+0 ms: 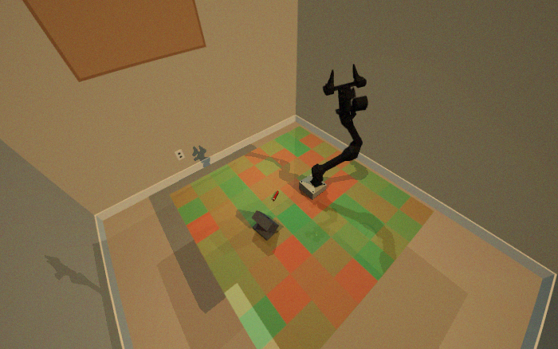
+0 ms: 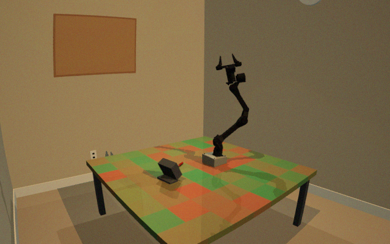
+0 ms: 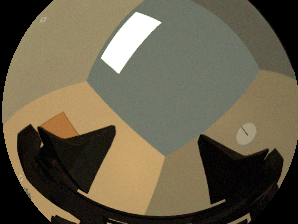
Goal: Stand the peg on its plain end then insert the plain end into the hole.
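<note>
Right now my gripper tip is 340 mm short of the red peg, 100 mm to the left of it and 820 mm above it. From my gripper tip the other things lie so: dark sloped panel 500 mm ahead, 60 mm to the left, 750 mm below.
</note>
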